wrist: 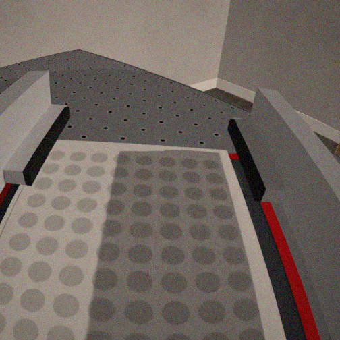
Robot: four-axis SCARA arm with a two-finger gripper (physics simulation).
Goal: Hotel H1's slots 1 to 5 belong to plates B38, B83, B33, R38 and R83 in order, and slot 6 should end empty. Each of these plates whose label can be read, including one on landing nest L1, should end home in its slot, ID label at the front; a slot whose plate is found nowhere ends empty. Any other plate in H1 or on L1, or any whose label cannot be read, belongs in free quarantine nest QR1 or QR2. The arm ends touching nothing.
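Note:
A pale plate [172, 270] with rows of round wells fills the lower middle of the wrist view. Its far edge and right edge show; its near end and any label are outside the view. A shadow darkens much of its middle and right. It lies flat over a dark support with red edging [286, 265], which shows along the right side and a little at the left. My gripper [150, 97] is shut with nothing held. Its two black-padded fingers stand near the plate's left and right edges at its far end, and a dark gap shows beside the right pad.
A grey perforated deck [170, 107] stretches beyond the plate to a corner at the back. Pale walls [125, 30] and a white skirting [240, 91] stand behind it. A small orange patch shows at the right edge. Hotel H1 cannot be made out.

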